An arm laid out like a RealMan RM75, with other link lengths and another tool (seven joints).
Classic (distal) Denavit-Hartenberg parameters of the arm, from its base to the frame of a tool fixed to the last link. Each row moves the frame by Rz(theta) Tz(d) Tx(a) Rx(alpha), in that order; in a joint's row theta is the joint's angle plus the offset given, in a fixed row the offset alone. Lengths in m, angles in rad.
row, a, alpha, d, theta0
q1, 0, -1.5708, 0.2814, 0
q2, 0, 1.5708, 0, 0
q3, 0, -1.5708, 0.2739, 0
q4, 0, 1.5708, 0, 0
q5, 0, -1.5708, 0.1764, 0
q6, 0, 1.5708, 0, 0
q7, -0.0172, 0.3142, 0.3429, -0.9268
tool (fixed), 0, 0, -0.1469, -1.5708
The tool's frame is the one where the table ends.
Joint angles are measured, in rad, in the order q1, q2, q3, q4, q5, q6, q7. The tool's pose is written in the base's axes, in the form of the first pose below.
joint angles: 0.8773 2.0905 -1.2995 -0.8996 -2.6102 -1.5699 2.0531
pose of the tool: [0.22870 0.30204 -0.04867 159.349 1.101 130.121]
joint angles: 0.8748 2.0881 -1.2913 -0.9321 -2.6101 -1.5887 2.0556
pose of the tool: [0.22505 0.30414 -0.04487 159.326 0.524 130.690]
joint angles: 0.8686 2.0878 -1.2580 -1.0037 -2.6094 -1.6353 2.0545
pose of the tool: [0.21594 0.30707 -0.03713 159.821 -1.078 131.687]
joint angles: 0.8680 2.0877 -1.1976 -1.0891 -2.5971 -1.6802 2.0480
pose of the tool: [0.20089 0.31432 -0.02767 160.687 -4.673 133.197]
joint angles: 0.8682 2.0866 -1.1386 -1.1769 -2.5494 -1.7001 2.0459
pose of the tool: [0.17967 0.32450 -0.01979 162.134 -10.368 135.356]
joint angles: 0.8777 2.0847 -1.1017 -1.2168 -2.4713 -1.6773 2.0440
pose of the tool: [0.15547 0.33503 -0.01818 164.533 -16.403 137.342]
